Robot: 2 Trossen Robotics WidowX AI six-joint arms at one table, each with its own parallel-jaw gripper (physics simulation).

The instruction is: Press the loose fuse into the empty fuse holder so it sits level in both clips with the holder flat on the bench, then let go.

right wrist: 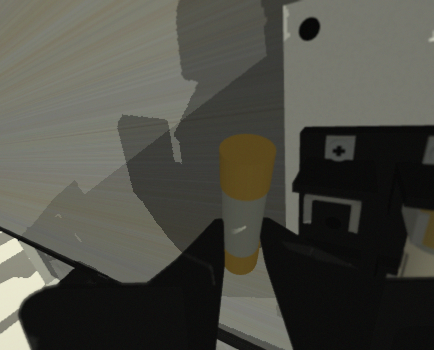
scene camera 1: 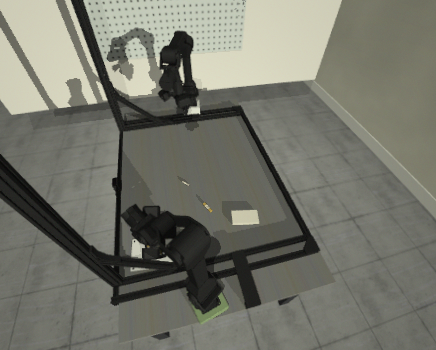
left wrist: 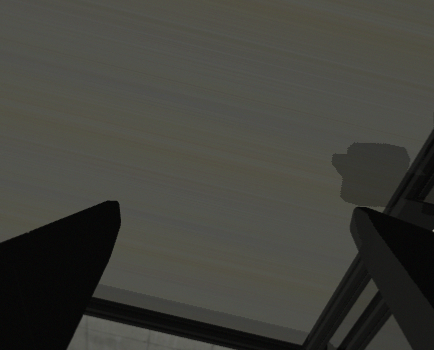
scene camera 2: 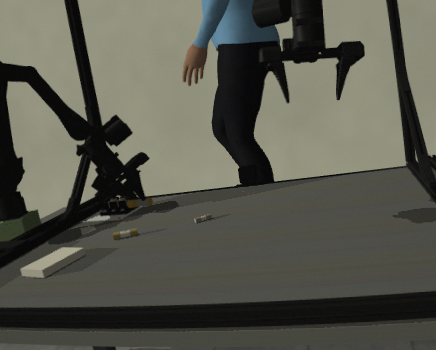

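Pixels of known places: left gripper, fingertip midpoint: point(scene camera 1: 183, 111) point(left wrist: 236, 215) point(scene camera 2: 313, 101); right gripper, fingertip midpoint: point(right wrist: 241, 226) point(scene camera 2: 142, 202); left arm's base at its link origin: point(scene camera 1: 191, 103); right arm's base at its link origin: point(scene camera 1: 207, 299) point(scene camera 2: 12, 217).
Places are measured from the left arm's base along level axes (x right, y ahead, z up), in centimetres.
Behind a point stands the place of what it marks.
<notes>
The black fuse holder point(right wrist: 340, 175) {x 13.7, y 85.3, z -3.9 cm} point(scene camera 2: 115, 210) {x 13.4, y 87.5, z -5.3 cm} sits on a white plate point(right wrist: 370, 75) {x 11.0, y 85.6, z -6.3 cm} point(scene camera 1: 135, 260). One bay with a metal clip shows empty; part of a gold-capped fuse shows in the neighbouring bay at the right edge of the right wrist view. My right gripper point(right wrist: 241, 226) {x 17.6, y 81.5, z -4.7 cm} is shut on a fuse point(right wrist: 243, 200) {x 15.0, y 82.3, z -3.2 cm} point(scene camera 2: 147, 202) {x 18.3, y 80.3, z -5.0 cm} with gold caps and a white body, held beside the holder, apart from the empty clip. The holder's far end is outside the right wrist view. My left gripper point(scene camera 2: 313, 100) {x 3.7, y 30.4, z 15.3 cm} point(left wrist: 236, 215) {x 3.7, y 30.4, z 15.3 cm} is open and empty, high above the table's far end in scene camera 1.
A gold-capped fuse point(scene camera 1: 207, 206) {x -4.7, y 71.7, z -5.1 cm} point(scene camera 2: 125, 234) {x -5.3, y 71.3, z -5.7 cm} and a smaller silver-capped fuse point(scene camera 1: 185, 183) {x 4.6, y 57.8, z -5.9 cm} point(scene camera 2: 203, 218) {x 4.2, y 57.3, z -5.9 cm} lie on the table. A cream block point(scene camera 1: 245, 217) {x -20.0, y 78.6, z -5.0 cm} point(scene camera 2: 52, 262) {x -22.1, y 76.2, z -5.0 cm} lies near them. Black frame rails edge the table. A person stands behind it in scene camera 2.
</notes>
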